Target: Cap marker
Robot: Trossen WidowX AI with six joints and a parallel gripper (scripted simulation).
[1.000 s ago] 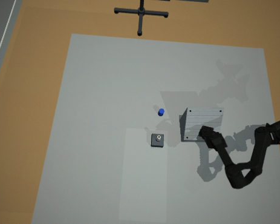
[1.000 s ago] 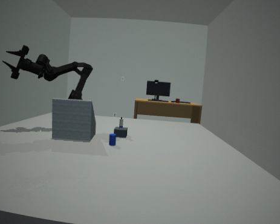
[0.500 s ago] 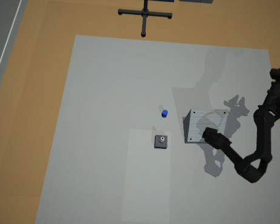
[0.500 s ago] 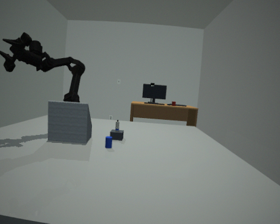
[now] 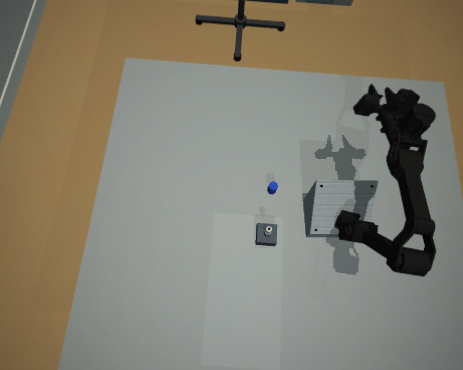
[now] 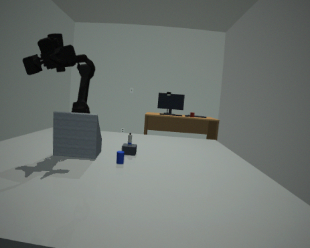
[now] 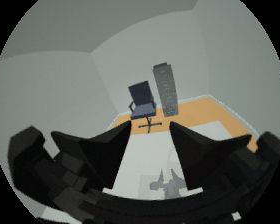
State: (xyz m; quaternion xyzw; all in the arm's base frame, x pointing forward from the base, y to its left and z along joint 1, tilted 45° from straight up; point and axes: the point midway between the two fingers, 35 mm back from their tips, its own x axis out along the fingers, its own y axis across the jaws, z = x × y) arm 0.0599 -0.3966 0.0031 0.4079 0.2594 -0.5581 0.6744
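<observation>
The blue cap lies 23 cm ahead of my gripper tip, 22 cm to the left of it and 35 cm below it. Round my gripper tip: dark holder block: 22 cm ahead, 39 cm to the left, 35 cm below.
</observation>
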